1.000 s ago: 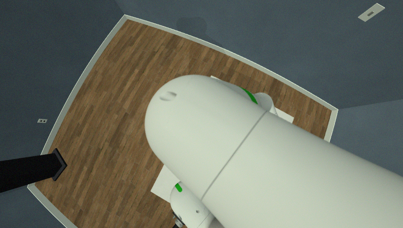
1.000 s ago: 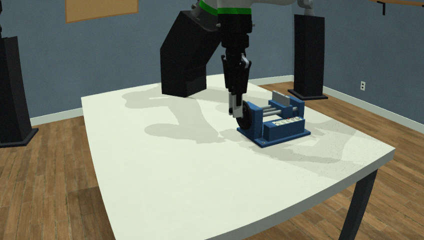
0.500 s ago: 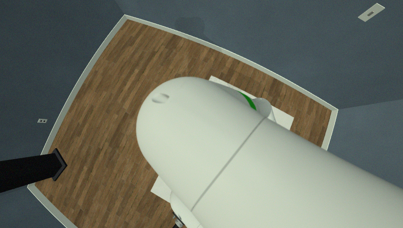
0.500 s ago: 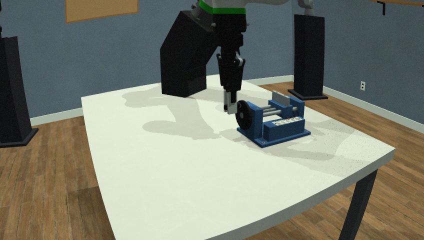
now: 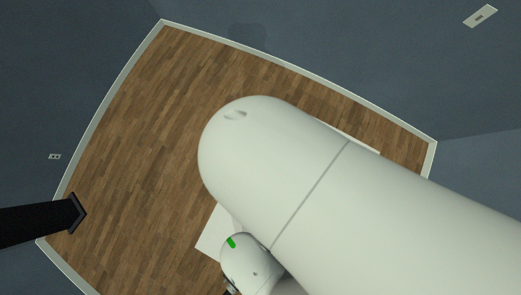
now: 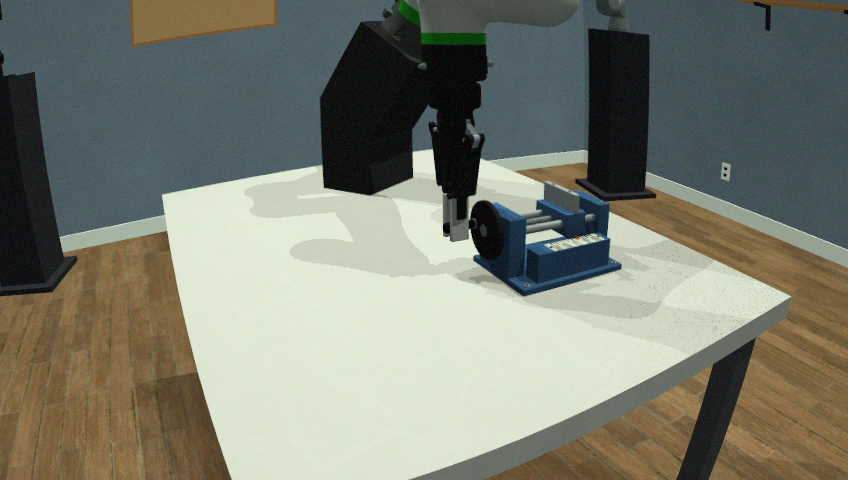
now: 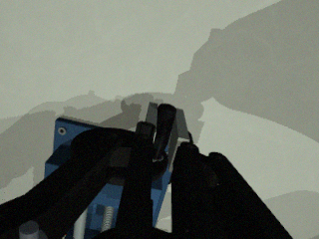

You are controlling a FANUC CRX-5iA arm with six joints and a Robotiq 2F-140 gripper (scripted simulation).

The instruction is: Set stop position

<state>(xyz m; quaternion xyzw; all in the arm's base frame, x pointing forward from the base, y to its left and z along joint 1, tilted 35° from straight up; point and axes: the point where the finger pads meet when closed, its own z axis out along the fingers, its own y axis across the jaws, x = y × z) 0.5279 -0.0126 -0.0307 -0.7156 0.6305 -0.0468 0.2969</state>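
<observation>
Right now the handwheel is 2 cm to the left of my hand and 2 cm below it. From my hand the other things lie so: stop block 18 cm to the left.
</observation>
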